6 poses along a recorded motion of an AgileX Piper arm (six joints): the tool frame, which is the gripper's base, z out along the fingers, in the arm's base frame.
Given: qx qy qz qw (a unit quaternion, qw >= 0); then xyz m.
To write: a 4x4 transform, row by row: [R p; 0 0 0 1], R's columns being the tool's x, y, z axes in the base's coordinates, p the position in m. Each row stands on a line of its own. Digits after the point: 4 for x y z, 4 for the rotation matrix.
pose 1, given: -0.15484 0.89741 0.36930 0.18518 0.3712 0.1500 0.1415
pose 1, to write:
-0.8835 -0.4147 0.2180 0.3712
-0.1411 0.6793 0.7202 0.1500
-0.4467 0.6055 -0.6586 0.1415
0 0 0 1

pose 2, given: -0.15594 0.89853 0.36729 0.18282 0.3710 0.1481 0.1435
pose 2, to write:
-0.8845 -0.4145 0.2140 0.3710
-0.1459 0.6816 0.7171 0.1481
-0.4431 0.6030 -0.6633 0.1435
0 0 0 1

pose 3, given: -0.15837 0.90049 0.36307 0.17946 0.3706 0.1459 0.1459
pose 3, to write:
-0.8854 -0.4155 0.2082 0.3706
-0.1549 0.6862 0.7107 0.1459
-0.4382 0.5970 -0.6719 0.1459
0 0 0 1

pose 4, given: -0.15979 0.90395 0.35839 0.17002 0.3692 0.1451 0.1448
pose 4, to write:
-0.8911 -0.4107 0.1928 0.3692
-0.1670 0.6921 0.7023 0.1451
-0.4219 0.5936 -0.6853 0.1448
0 0 0 1

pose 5, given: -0.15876 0.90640 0.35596 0.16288 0.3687 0.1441 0.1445
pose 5, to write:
-0.8965 -0.4038 0.1822 0.3687
-0.1718 0.6962 0.6970 0.1441
-0.4083 0.5936 -0.6935 0.1445
0 0 0 1

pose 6, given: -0.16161 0.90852 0.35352 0.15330 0.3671 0.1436 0.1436
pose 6, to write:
-0.9008 -0.4020 0.1643 0.3671
-0.1853 0.6978 0.6919 0.1436
-0.3928 0.5928 -0.7030 0.1436
0 0 0 1

